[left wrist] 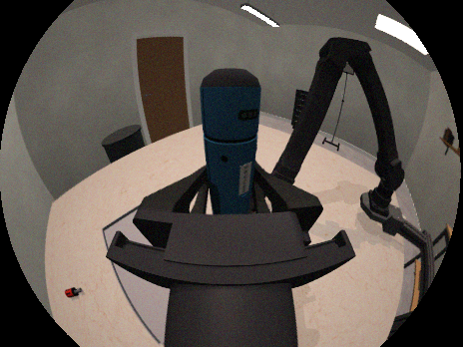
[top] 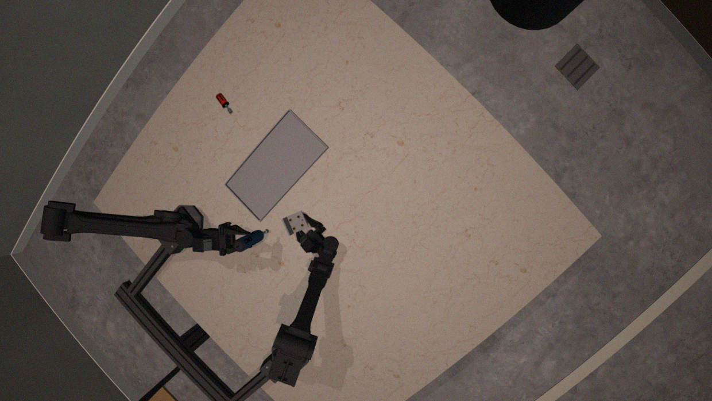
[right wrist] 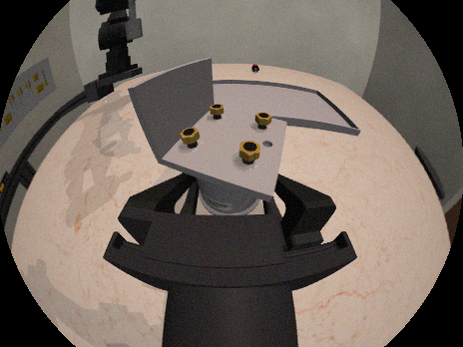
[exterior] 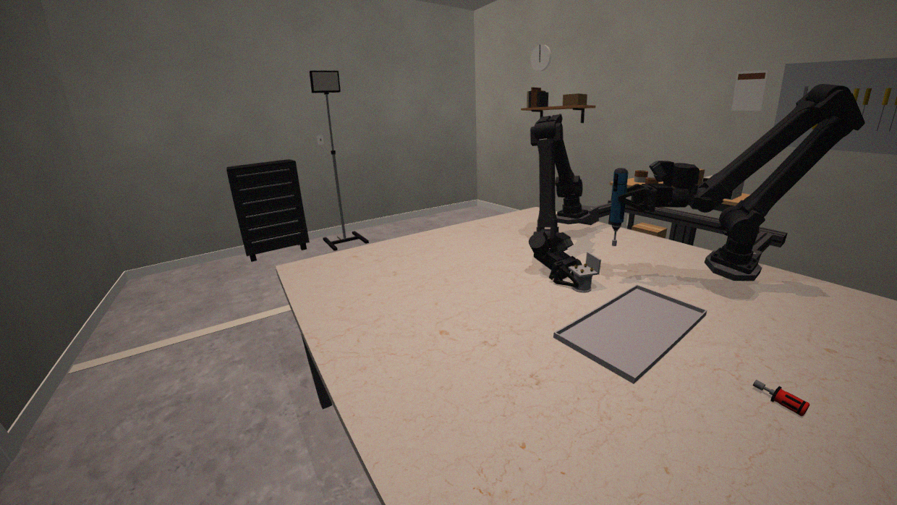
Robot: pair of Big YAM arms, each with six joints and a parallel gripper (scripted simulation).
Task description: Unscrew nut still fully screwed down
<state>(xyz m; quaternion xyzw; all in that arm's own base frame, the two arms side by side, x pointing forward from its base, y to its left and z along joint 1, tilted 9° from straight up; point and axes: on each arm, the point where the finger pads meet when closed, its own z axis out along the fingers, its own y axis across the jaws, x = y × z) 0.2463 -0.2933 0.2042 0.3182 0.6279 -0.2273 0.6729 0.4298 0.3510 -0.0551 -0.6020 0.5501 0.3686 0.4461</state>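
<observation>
The joint module lies 1 cm above my right hand. Round my right hand: flat grey tray (24 cm to the left, 5 cm ahead, 2 cm below); then red-handled screwdriver (58 cm to the left, 5 cm ahead, 1 cm below); then grey bracket (5 cm above).
</observation>
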